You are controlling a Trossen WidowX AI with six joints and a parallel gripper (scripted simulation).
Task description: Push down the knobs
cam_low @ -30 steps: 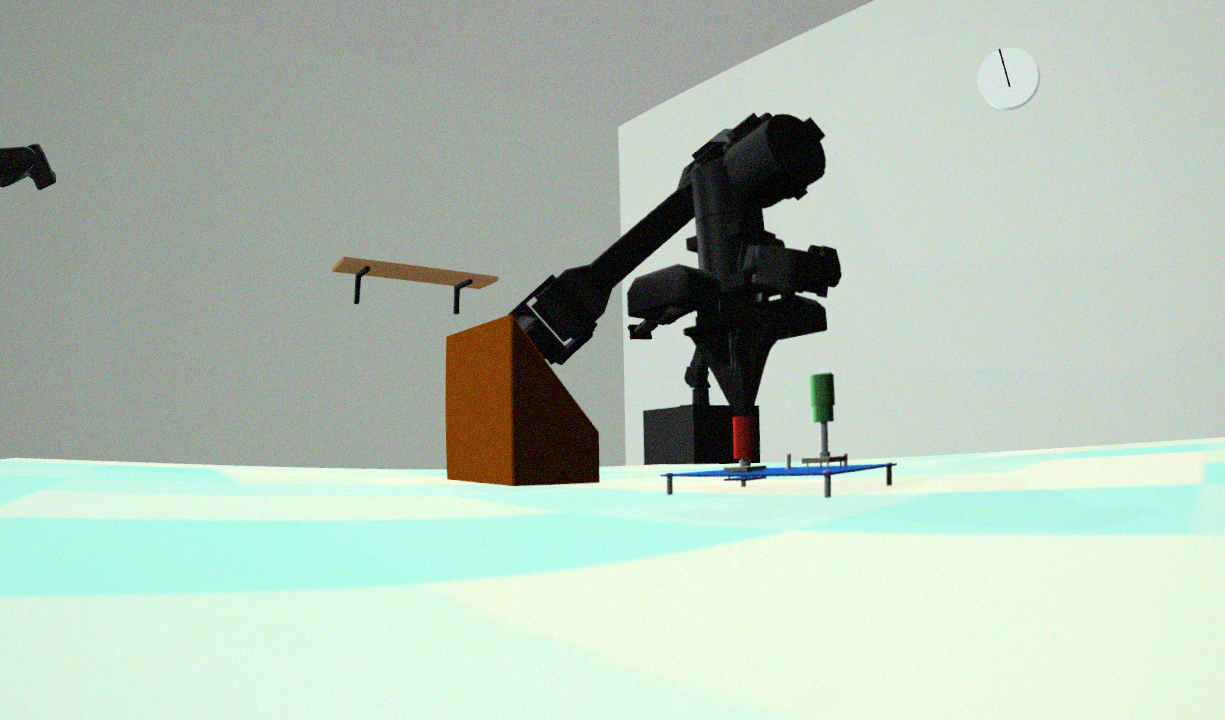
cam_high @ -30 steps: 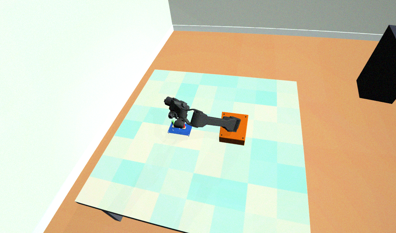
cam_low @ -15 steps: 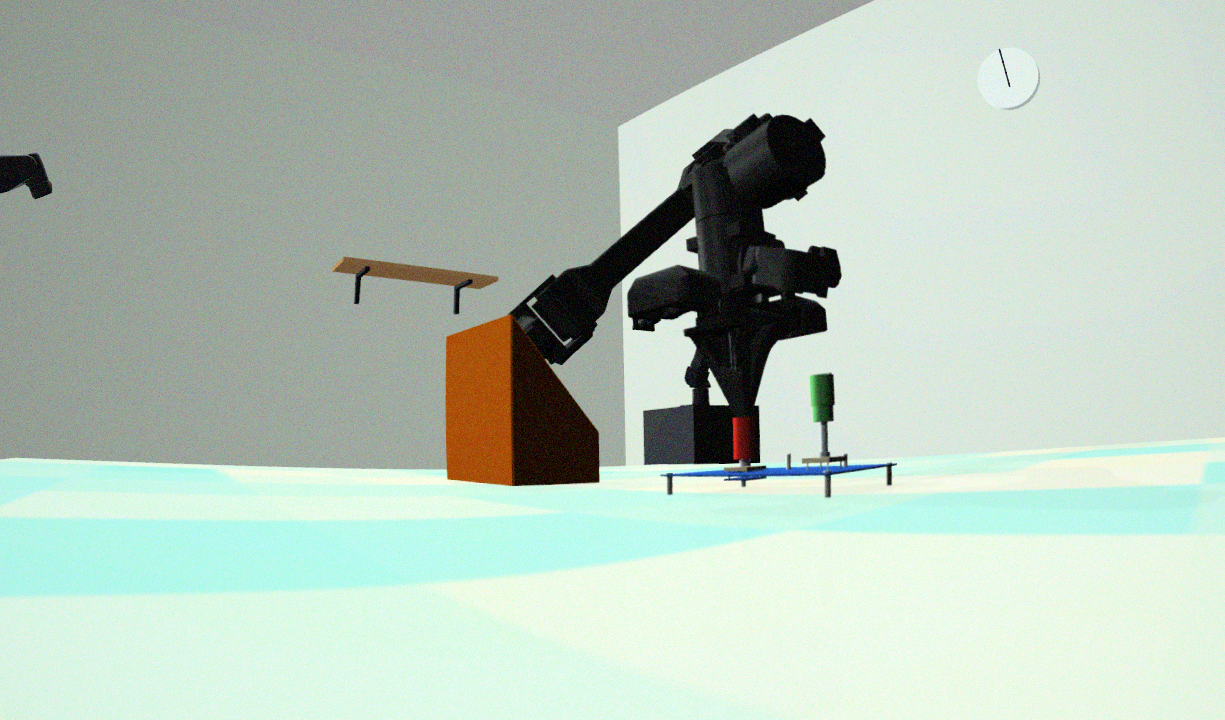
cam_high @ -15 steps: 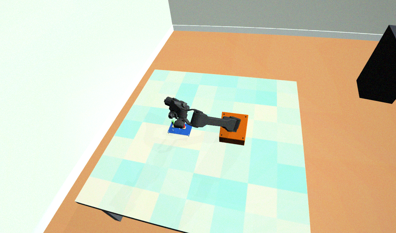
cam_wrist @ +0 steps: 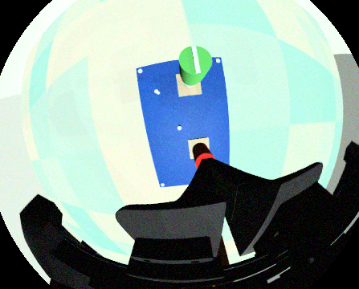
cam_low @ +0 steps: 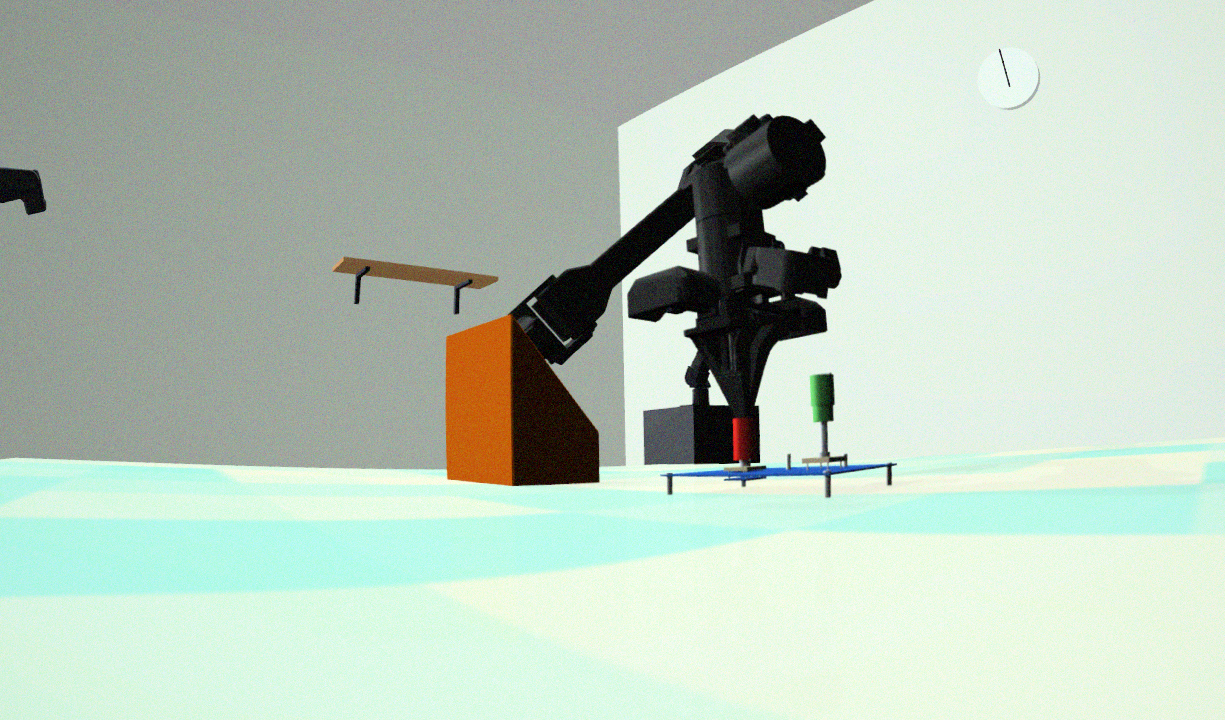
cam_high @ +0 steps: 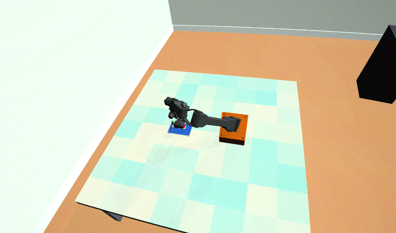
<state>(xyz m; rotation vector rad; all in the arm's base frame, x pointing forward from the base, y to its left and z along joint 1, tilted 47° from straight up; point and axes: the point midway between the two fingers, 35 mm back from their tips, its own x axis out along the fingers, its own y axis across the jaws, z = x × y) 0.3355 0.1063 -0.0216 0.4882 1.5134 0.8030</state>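
Now: gripper tip 20 mm above the red knob. Round my gripper tip: green knob: 70 mm ahead, 10 mm to the left, 10 mm above.
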